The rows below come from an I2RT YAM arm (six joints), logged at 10 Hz.
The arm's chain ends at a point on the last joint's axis. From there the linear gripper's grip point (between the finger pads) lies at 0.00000 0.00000 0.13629 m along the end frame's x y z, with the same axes.
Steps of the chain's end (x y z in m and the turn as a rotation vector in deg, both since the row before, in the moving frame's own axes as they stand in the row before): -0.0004 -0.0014 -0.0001 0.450 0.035 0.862; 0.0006 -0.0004 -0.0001 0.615 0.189 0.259; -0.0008 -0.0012 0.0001 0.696 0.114 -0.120; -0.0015 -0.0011 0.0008 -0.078 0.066 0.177; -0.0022 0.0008 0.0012 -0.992 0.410 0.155; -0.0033 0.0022 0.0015 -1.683 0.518 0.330; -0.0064 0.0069 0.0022 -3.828 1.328 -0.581
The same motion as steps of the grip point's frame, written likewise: -0.0003 -0.0025 -0.0001 0.450 0.035 0.862; 0.0011 -0.0019 -0.0001 0.615 0.189 0.259; -0.0005 -0.0029 0.0001 0.696 0.114 -0.120; -0.0013 -0.0009 0.0008 -0.078 0.066 0.177; -0.0012 0.0032 0.0012 -0.992 0.410 0.155; -0.0021 0.0062 0.0014 -1.683 0.518 0.330; -0.0032 0.0160 0.0019 -3.828 1.328 -0.581
